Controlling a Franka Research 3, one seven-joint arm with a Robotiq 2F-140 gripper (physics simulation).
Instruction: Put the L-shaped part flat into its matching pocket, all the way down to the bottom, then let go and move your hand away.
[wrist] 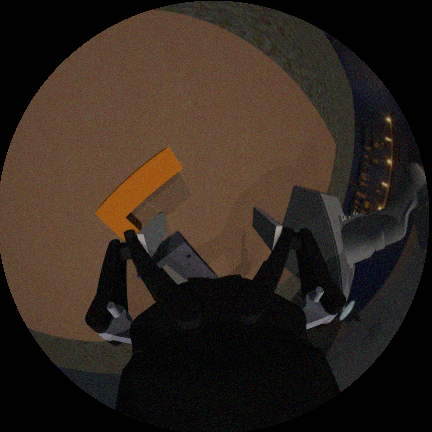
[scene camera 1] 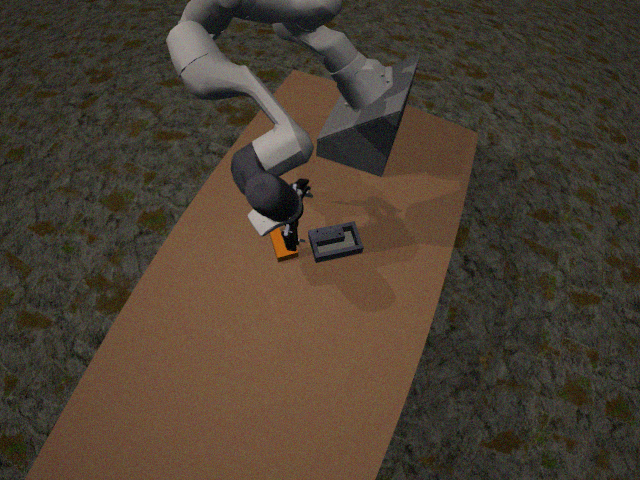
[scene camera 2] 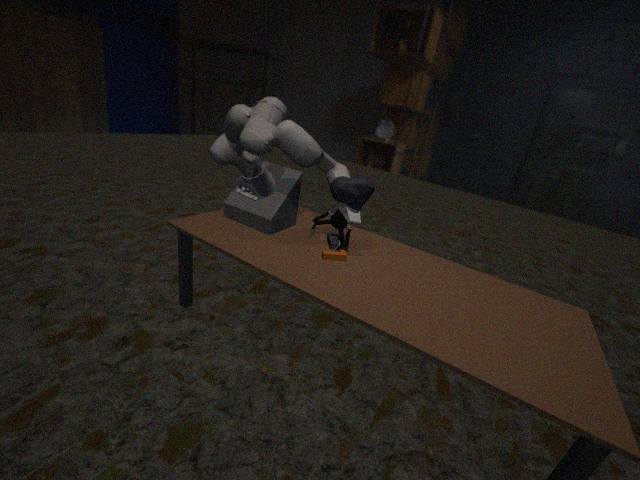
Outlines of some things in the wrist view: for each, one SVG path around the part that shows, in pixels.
My gripper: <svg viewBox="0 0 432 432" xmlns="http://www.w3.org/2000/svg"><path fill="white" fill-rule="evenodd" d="M311 231L308 228L300 228L299 232L294 232L293 228L284 227L260 207L253 206L252 227L271 252L252 280L241 277L240 274L232 274L218 278L188 277L187 281L179 284L151 258L167 231L164 211L158 212L136 234L134 229L125 230L125 242L120 242L119 239L109 241L96 294L85 314L85 322L112 345L119 345L121 342L132 344L132 355L121 372L115 410L139 421L177 431L242 432L292 419L338 394L340 390L321 349L308 340L306 329L325 327L344 306L346 298L331 278ZM127 259L132 259L155 300L133 320L128 314ZM289 249L295 249L302 296L300 306L274 292Z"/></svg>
An orange L-shaped part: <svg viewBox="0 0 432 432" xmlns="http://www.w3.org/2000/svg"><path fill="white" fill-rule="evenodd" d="M169 146L158 151L127 176L101 202L94 212L124 241L123 232L125 230L134 229L136 234L142 228L141 222L131 211L156 188L182 169L181 164Z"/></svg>
